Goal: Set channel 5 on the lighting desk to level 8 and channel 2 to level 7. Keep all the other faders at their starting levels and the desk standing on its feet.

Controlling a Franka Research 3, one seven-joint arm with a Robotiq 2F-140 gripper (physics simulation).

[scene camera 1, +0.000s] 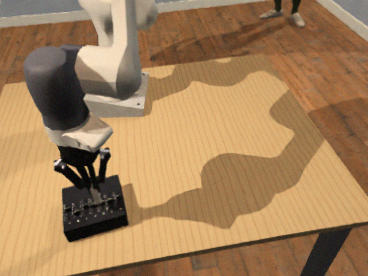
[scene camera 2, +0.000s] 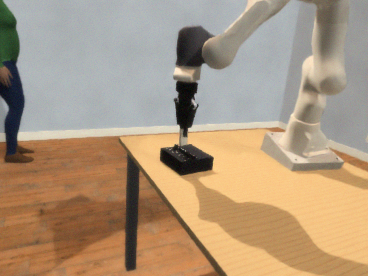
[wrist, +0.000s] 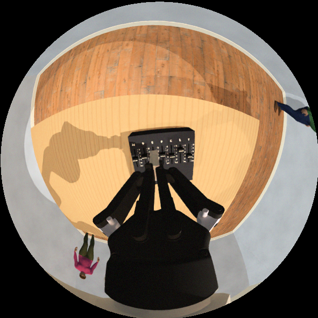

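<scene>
The black lighting desk (scene camera 1: 95, 225) (scene camera 2: 196, 163) (wrist: 176, 135) stands level on the table, with a row of faders across its top. My gripper (scene camera 1: 96, 196) (scene camera 2: 183, 140) (wrist: 154, 156) is shut and empty, pointing down. In the wrist view its pale fingertips are over the channel 5 column, at or just above the desk top; contact cannot be told. They hide the channel 5 knob. The channel 2 knob (wrist: 181, 149) sits nearer the number labels than the knobs beside it. The exact fader levels are too small to read.
The desk is near an edge of the wooden table (scene camera 1: 175, 235) (scene camera 2: 250, 185) (wrist: 220, 145). The arm's pale base (scene camera 1: 120, 106) (scene camera 2: 300, 159) is bolted farther back on the table. People stand on the floor beyond the table. The arm casts a shadow across the table.
</scene>
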